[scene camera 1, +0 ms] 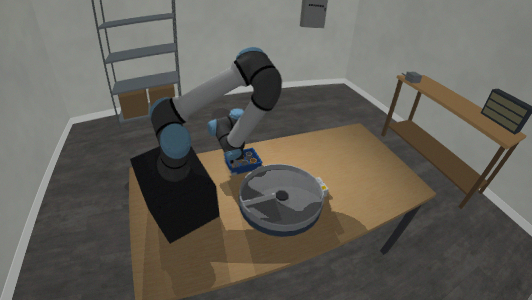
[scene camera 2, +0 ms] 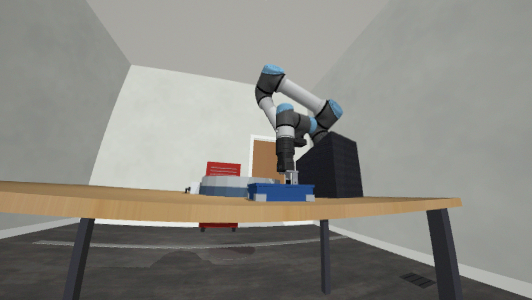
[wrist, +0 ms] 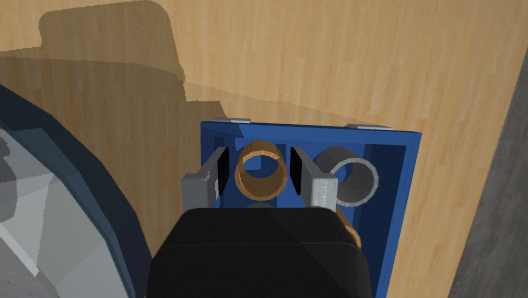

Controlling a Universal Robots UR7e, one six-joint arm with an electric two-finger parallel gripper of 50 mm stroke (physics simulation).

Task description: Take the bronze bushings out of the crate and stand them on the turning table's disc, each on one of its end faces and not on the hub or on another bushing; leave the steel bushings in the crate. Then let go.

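Seen in the pictures: gripper, fingertip midpoint: [scene camera 1: 233,165] [wrist: 259,161]; arm's base at its link origin: [scene camera 1: 173,165] [scene camera 2: 327,148].
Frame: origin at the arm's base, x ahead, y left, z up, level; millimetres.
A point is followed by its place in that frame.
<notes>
My gripper [wrist: 259,161] @(z -246, x 353, y 149 mm) [scene camera 2: 291,183] @(z -246, x 353, y 149 mm) is open and points down at the blue crate [wrist: 411,150] @(z -234, x 348, y 253 mm) [scene camera 2: 281,193] @(z -261, x 446, y 244 mm) [scene camera 1: 245,170] @(z -269, x 406, y 107 mm). Its fingers stand on either side of an upright bronze bushing [wrist: 261,194] @(z -245, x 379, y 149 mm), apart from it. A steel bushing [wrist: 369,196] @(z -241, x 384, y 230 mm) stands right of the right finger in the wrist view. Part of another bronze bushing [wrist: 352,234] @(z -249, x 421, y 222 mm) and the top of a steel one [wrist: 261,205] @(z -273, x 403, y 148 mm) show beside the gripper's body, which hides the rest. In scene camera 1, a bronze bushing [scene camera 1: 253,161] @(z -261, x 480, y 150 mm) shows in the crate. The turning table [scene camera 1: 281,231] @(z -244, x 354, y -359 mm) [scene camera 2: 223,190] @(z -260, x 583, y -1 mm) has a dark hub [scene camera 1: 282,195] @(z -223, x 466, y -185 mm); no bushing shows on its disc.
The turning table's raised rim and a pale bar [scene camera 1: 259,200] @(z -215, x 344, y -168 mm) across part of its disc lie close to the crate. A small white box [scene camera 1: 322,187] @(z -226, x 687, y -235 mm) with a yellow mark sits at the turning table's far side from the arm. The black pedestal [scene camera 1: 176,200] @(z -62, x -37, y -142 mm) bears the arm.
</notes>
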